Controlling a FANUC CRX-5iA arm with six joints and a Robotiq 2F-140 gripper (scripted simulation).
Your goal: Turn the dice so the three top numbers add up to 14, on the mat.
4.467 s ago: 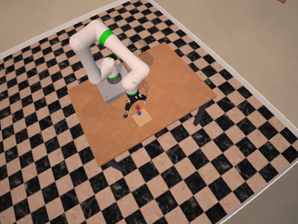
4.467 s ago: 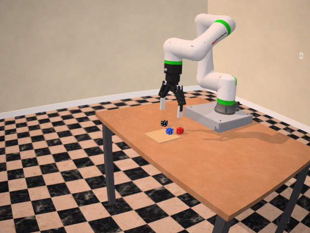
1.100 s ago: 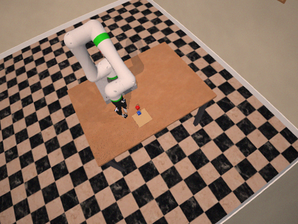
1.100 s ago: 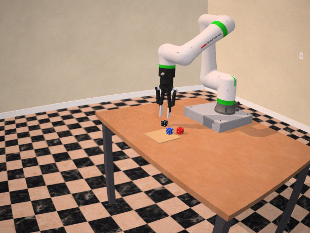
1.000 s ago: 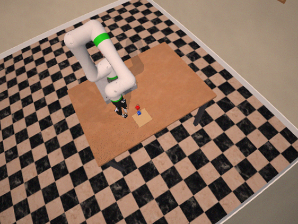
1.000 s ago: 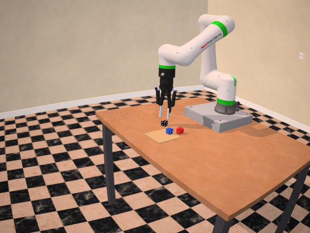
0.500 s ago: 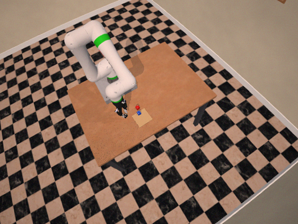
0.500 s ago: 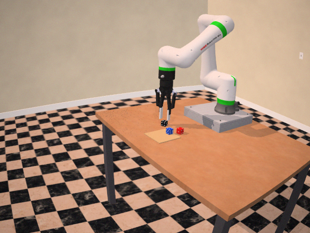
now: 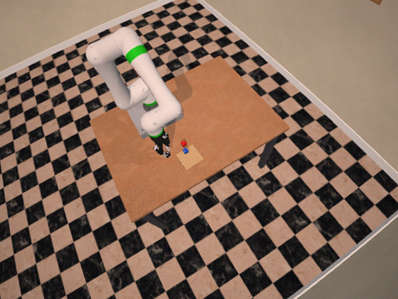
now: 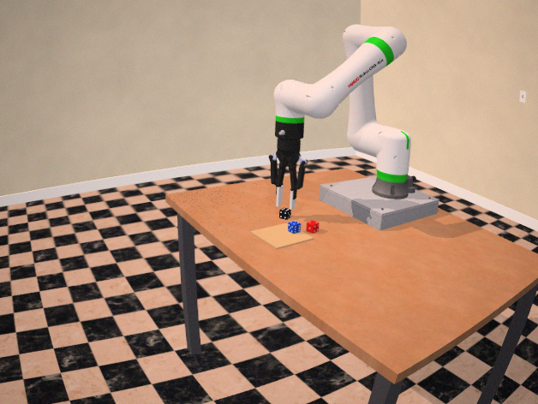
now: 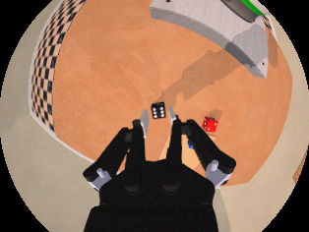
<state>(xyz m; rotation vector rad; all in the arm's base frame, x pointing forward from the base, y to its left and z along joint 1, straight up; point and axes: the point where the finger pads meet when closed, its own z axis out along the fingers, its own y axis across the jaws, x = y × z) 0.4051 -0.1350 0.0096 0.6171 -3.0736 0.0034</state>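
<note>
Now: hand 6 cm above the black die. Round my hand: blue die 11 cm to the left, 6 cm ahead, 5 cm below; tan mat 11 cm to the left, 10 cm ahead, 7 cm below; red die 14 cm to the left, 6 cm below.
</note>
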